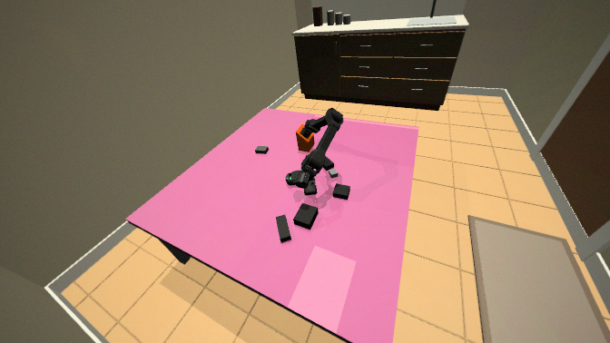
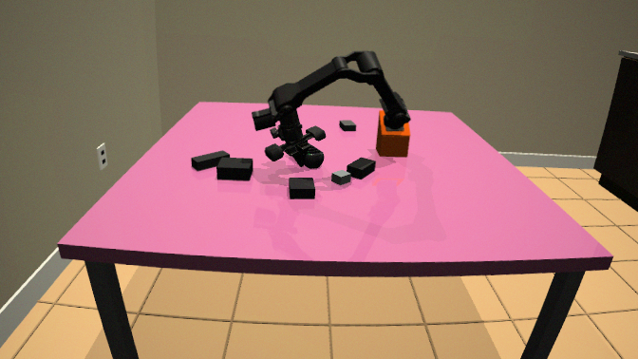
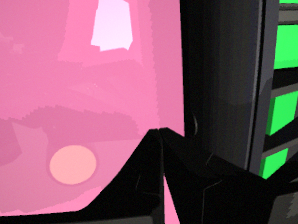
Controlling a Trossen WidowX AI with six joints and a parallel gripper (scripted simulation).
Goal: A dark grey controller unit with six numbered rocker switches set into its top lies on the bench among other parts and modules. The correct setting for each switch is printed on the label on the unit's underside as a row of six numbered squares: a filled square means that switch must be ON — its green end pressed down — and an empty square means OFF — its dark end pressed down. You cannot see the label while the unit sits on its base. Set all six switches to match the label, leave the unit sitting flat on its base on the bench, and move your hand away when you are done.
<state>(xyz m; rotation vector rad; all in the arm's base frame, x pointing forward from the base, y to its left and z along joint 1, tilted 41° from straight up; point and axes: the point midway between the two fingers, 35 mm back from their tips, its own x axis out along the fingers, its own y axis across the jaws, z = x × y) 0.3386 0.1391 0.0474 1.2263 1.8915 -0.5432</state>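
Now: gripper tip 110 mm past the small grey cube, 100 mm to the right of it and 10 mm below it. From my gripper tip the other things lie so: long dark bar 290 mm ahead, 30 mm to the right, 10 mm above.
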